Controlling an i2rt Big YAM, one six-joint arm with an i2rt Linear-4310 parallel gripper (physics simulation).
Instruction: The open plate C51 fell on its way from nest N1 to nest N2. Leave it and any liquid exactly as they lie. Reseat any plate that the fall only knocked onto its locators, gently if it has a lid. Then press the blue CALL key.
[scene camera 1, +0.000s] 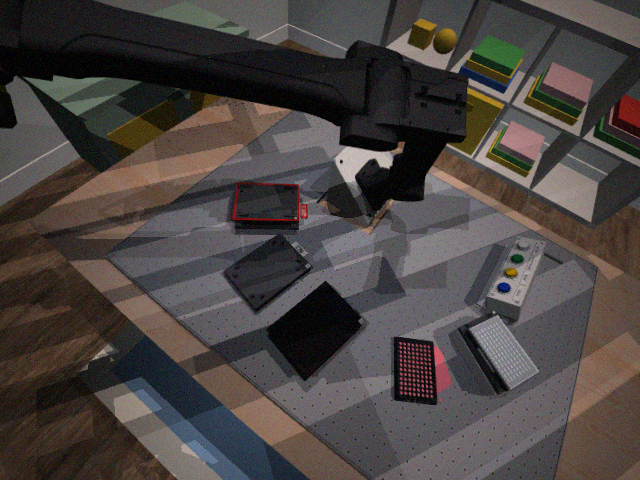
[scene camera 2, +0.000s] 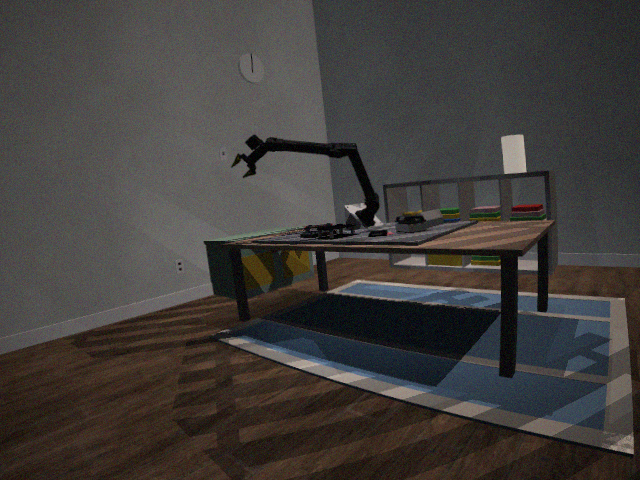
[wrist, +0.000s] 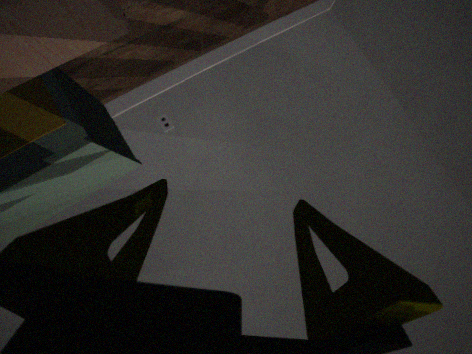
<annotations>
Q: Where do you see the gripper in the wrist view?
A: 233, 196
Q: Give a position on a red-framed dark plate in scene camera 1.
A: At 263, 202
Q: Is the gripper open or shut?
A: Open.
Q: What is the gripper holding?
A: Nothing.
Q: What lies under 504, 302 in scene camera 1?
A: A button box.
</annotations>
